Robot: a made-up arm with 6 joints. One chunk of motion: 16 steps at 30 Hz.
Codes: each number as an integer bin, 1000 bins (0 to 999) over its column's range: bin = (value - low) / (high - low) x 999, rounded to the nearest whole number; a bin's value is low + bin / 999 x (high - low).
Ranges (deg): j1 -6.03..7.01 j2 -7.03..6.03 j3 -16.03..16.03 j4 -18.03..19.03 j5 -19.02..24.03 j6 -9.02..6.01
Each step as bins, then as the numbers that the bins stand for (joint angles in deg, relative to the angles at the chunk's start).
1 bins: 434 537 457 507 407 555
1 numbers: -0.36 -0.01 -1.36 0.78 -1.48 -0.67
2 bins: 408 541 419 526 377 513
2 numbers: -0.70 0.04 -2.58 1.48 -2.77 -1.30
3 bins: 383 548 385 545 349 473
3 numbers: -1.03 0.13 -3.67 2.19 -3.98 -1.90
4 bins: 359 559 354 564 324 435
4 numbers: -1.34 0.28 -4.67 2.89 -5.06 -2.48
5 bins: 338 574 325 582 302 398
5 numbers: -1.62 0.47 -5.60 3.56 -6.01 -3.03
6 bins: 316 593 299 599 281 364
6 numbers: -1.91 0.72 -6.43 4.19 -6.91 -3.54
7 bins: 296 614 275 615 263 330
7 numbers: -2.17 1.00 -7.20 4.78 -7.69 -4.06
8 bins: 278 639 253 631 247 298
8 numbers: -2.40 1.32 -7.91 5.38 -8.38 -4.54
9 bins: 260 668 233 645 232 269
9 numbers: -2.64 1.70 -8.55 5.90 -9.02 -4.97
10 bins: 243 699 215 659 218 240
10 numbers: -2.86 2.11 -9.13 6.42 -9.63 -5.41
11 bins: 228 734 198 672 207 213
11 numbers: -3.05 2.57 -9.68 6.90 -10.10 -5.82
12 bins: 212 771 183 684 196 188
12 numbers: -3.26 3.05 -10.16 7.34 -10.57 -6.19
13 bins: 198 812 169 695 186 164
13 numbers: -3.45 3.59 -10.61 7.75 -11.00 -6.55
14 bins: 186 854 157 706 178 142
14 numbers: -3.60 4.13 -10.99 8.16 -11.35 -6.88
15 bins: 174 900 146 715 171 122
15 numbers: -3.76 4.74 -11.34 8.49 -11.65 -7.18
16 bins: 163 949 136 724 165 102
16 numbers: -3.90 5.38 -11.67 8.83 -11.91 -7.49
